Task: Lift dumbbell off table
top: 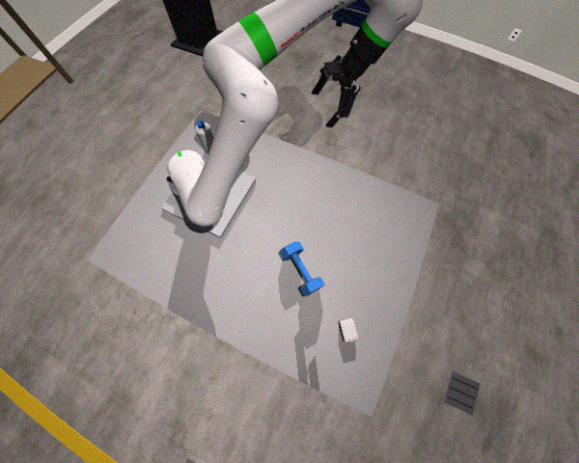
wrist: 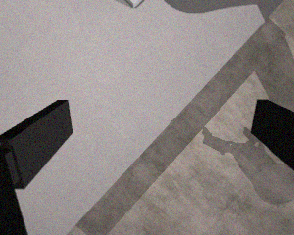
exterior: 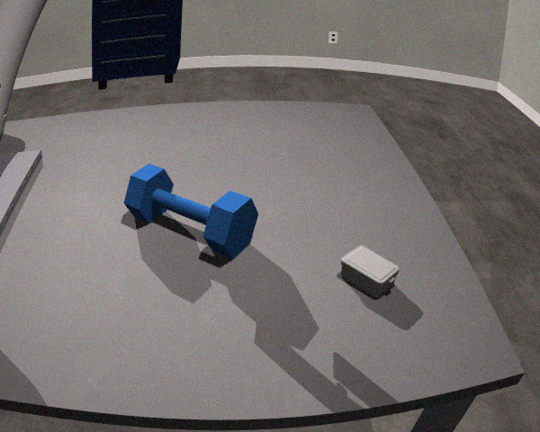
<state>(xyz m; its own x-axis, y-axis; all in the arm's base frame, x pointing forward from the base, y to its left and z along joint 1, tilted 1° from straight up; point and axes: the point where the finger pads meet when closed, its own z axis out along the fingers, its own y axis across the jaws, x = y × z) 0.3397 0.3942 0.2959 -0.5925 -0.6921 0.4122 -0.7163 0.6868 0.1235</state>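
My hand is 180 mm short of the blue dumbbell, 480 mm to the left of it and 280 mm above it. Also, from my hand: small white box: 430 mm ahead, 600 mm to the right, 300 mm below.
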